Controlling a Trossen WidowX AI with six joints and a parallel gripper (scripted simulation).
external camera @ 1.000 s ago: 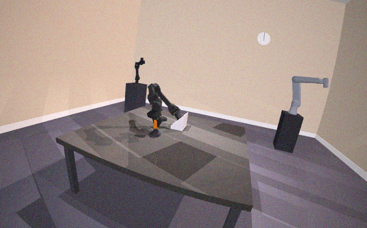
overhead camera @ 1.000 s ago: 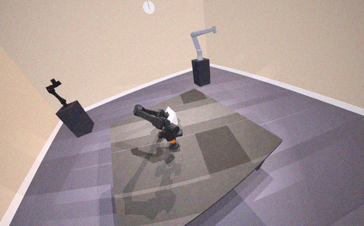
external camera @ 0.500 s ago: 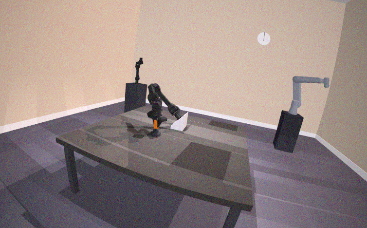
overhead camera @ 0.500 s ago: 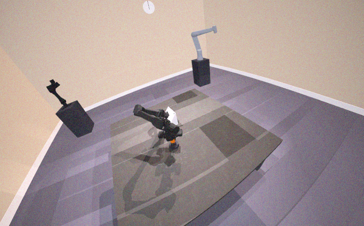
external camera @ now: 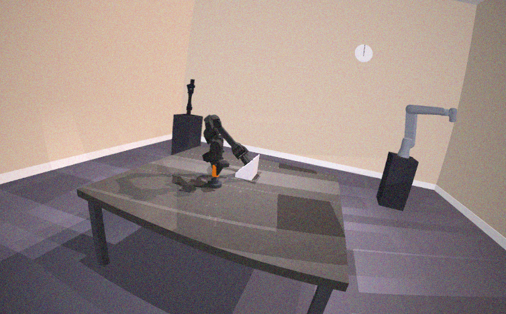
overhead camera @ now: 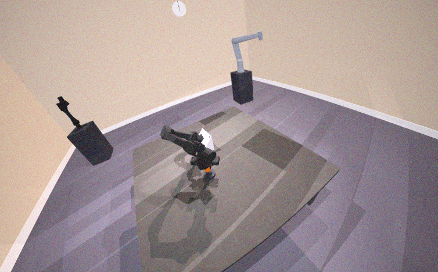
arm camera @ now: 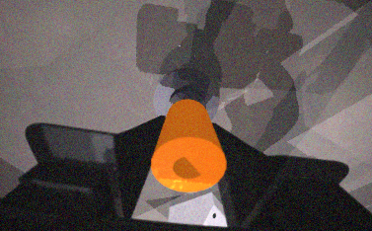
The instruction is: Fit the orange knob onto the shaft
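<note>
The orange knob lies 20 mm above my gripper tip. Also, from my gripper tip: round pedestal (40 mm below).
</note>
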